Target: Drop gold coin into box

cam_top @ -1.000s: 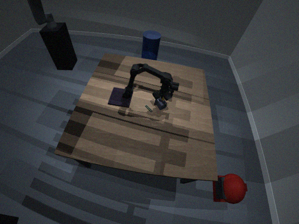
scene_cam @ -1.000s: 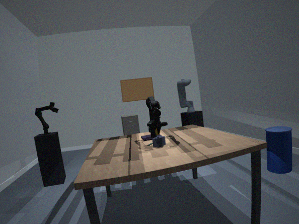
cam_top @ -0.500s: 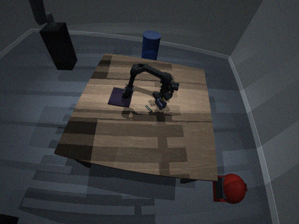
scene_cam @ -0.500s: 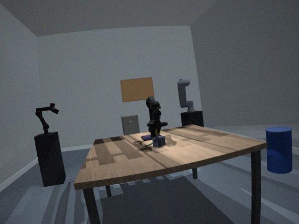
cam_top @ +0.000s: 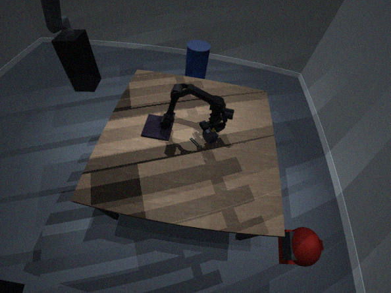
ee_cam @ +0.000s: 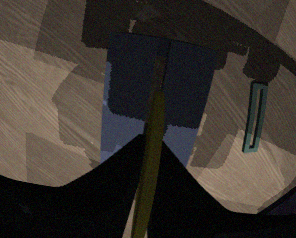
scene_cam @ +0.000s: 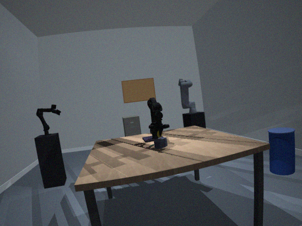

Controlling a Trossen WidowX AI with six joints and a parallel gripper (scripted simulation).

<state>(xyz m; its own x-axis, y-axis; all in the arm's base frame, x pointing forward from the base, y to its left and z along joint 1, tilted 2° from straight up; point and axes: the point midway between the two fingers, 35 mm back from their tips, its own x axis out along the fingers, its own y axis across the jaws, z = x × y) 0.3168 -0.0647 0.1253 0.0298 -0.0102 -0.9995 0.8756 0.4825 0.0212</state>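
Now: the gold coin 20 mm above my gripper tip.
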